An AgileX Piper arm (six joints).
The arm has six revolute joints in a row. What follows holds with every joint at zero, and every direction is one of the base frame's. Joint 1 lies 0.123 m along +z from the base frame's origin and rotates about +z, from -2.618 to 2.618 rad. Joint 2 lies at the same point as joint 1 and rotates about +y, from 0 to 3.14 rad. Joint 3 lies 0.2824 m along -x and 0.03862 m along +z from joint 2 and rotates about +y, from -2.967 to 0 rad. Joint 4 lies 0.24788 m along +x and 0.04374 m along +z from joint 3 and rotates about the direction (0.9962, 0, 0.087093), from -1.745 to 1.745 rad. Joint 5 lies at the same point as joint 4 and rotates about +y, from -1.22 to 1.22 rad. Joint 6 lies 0.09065 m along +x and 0.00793 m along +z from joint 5 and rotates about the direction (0.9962, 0, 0.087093), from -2.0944 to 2.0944 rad. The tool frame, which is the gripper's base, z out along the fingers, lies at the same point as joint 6; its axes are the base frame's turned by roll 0, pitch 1.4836 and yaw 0 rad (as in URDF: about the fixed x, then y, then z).
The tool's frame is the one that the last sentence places.
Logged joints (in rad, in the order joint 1, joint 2, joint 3, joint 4, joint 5, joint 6), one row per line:
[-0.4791 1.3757 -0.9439 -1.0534 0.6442 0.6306]
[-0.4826 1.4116 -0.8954 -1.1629 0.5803 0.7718]
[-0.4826 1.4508 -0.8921 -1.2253 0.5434 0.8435]
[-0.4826 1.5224 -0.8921 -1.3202 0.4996 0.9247]
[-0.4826 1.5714 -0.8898 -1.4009 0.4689 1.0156]
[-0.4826 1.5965 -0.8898 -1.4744 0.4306 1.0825]
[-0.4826 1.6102 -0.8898 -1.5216 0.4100 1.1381]
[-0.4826 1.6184 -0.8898 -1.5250 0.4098 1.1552]
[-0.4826 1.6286 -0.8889 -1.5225 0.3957 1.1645]
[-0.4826 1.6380 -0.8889 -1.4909 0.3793 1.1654]
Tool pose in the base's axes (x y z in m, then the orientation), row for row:
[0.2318 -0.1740 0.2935 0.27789 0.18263 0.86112 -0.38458]
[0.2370 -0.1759 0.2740 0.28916 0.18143 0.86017 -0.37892]
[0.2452 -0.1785 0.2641 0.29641 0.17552 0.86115 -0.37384]
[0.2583 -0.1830 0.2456 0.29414 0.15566 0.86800 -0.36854]
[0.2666 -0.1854 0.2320 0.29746 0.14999 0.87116 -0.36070]
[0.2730 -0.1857 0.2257 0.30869 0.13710 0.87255 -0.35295]
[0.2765 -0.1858 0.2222 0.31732 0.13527 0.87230 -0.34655]
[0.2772 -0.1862 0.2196 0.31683 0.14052 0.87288 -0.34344]
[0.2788 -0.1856 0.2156 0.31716 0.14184 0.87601 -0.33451]
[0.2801 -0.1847 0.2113 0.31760 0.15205 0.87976 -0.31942]
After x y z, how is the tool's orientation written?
As a quaternion, w x y z.
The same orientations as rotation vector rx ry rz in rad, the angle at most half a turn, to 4 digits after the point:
[0.4902 2.3113 -1.0323]
[0.4842 2.2957 -1.0113]
[0.4667 2.2900 -0.9941]
[0.4144 2.3108 -0.9811]
[0.3986 2.3154 -0.9587]
[0.3624 2.3062 -0.9329]
[0.3560 2.2957 -0.9121]
[0.3699 2.2978 -0.9041]
[0.3733 2.3057 -0.8804]
[0.4001 2.3150 -0.8405]

